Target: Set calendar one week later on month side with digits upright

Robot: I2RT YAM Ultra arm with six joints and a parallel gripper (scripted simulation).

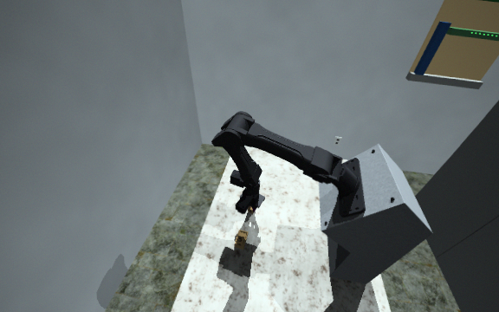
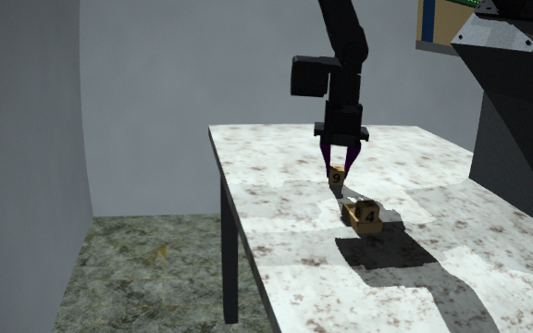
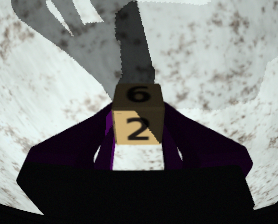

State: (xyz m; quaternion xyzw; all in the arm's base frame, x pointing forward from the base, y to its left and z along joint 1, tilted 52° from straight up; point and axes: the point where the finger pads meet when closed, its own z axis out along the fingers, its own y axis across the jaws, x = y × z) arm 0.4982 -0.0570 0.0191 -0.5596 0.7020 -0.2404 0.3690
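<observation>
My hand is right at the wooden digit cube.
</observation>
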